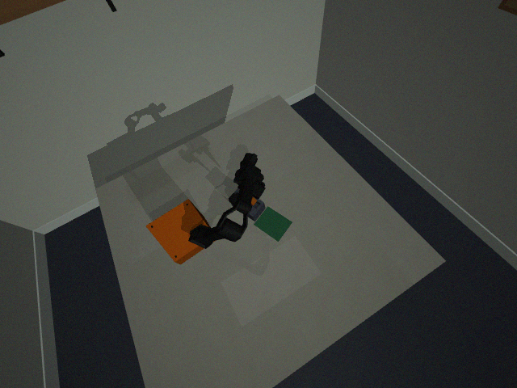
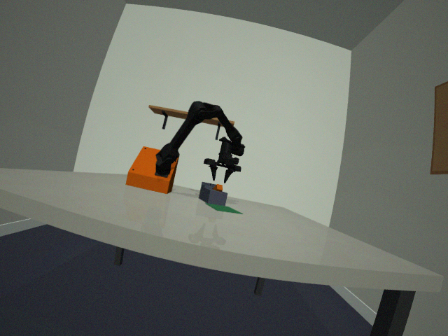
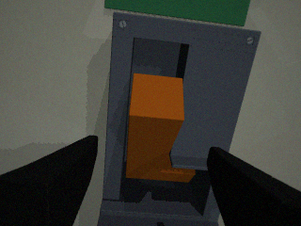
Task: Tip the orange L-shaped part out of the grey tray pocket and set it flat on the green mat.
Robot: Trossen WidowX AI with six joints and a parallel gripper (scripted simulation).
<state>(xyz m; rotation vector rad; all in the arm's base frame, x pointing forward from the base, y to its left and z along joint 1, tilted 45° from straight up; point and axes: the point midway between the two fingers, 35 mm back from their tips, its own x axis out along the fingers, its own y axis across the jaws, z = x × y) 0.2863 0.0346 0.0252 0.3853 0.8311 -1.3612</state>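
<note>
My gripper tip is 7 cm above the orange L-shaped part, 3 cm to the right of it and 3 cm past it. Also, from my gripper tip: green mat: 14 cm to the right, 12 cm below, 3 cm ahead.
</note>
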